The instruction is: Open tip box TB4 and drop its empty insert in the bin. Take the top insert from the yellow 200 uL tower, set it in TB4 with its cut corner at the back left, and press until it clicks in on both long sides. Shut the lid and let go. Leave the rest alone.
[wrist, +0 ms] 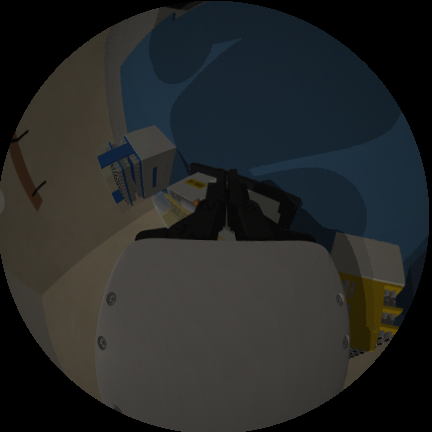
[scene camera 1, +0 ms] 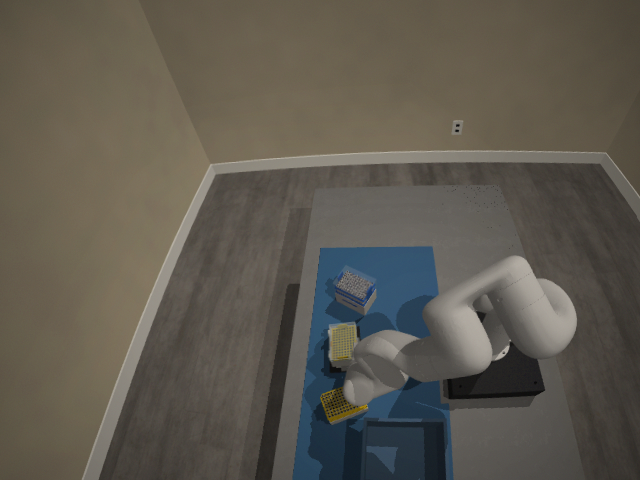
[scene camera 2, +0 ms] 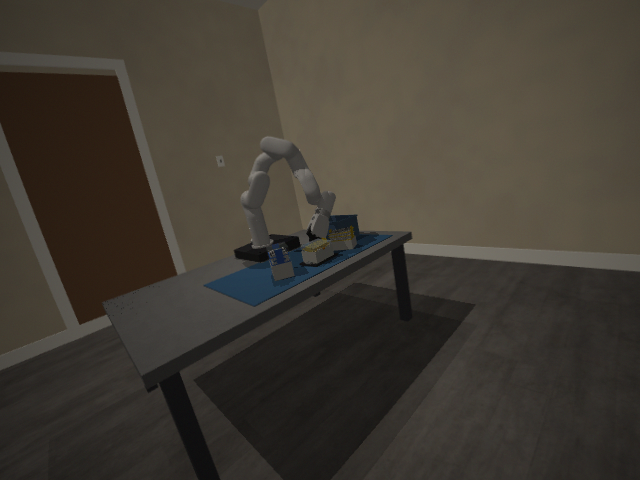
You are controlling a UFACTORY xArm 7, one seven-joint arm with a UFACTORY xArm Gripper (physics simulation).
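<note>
Tip box TB4 (scene camera 1: 343, 343) (scene camera 2: 317, 253) (wrist: 199, 186) has a white body and stands in a black holder. A yellow insert shows through its clear lid, which lies over the top; whether the lid is fully shut, and the cut corner, I cannot make out. My gripper (scene camera 2: 311, 236) (wrist: 225, 182) is shut and empty, low beside TB4 on the arm's side; the arm hides it in scene camera 1. The yellow tower (scene camera 1: 338, 407) (scene camera 2: 343, 238) (wrist: 367, 305) stands beside TB4, partly under the wrist in scene camera 1. The blue bin (scene camera 1: 442, 446) (scene camera 2: 351, 224) stands past the tower.
A blue-and-white tip tower (scene camera 1: 355, 290) (scene camera 2: 281, 264) (wrist: 150, 162) stands on TB4's other side. The blue mat (scene camera 1: 382, 258) (scene camera 2: 240, 285) lies under these objects. The black arm base (scene camera 1: 496, 379) (scene camera 2: 250, 252) is across the table. A pale patch shows inside the bin; what it is I cannot tell.
</note>
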